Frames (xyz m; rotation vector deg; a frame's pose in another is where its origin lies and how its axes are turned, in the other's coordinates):
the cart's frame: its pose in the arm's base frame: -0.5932 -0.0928 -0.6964 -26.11 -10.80 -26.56
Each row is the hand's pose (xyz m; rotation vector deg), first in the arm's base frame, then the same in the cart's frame.
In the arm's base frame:
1: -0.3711 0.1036 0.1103 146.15 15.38 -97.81
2: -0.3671 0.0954 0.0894 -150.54 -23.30 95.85
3: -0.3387 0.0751 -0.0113 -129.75 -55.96 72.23
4: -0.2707 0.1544 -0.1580 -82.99 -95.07 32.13
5: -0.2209 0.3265 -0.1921 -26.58 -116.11 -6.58
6: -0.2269 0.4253 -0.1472 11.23 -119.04 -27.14
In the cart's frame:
1: 0.3419 -0.0453 0.7872 -125.87 -69.74 100.61
2: 0.3428 -0.0421 0.7647 -121.86 -74.01 94.50
3: 0.3479 -0.0066 0.6643 -91.43 -90.82 70.64
4: 0.3365 0.1442 0.5666 -38.19 -104.65 28.95
5: 0.3041 0.3177 0.6126 15.64 -103.08 -13.23
6: 0.2730 0.3765 0.6985 48.50 -94.25 -36.74

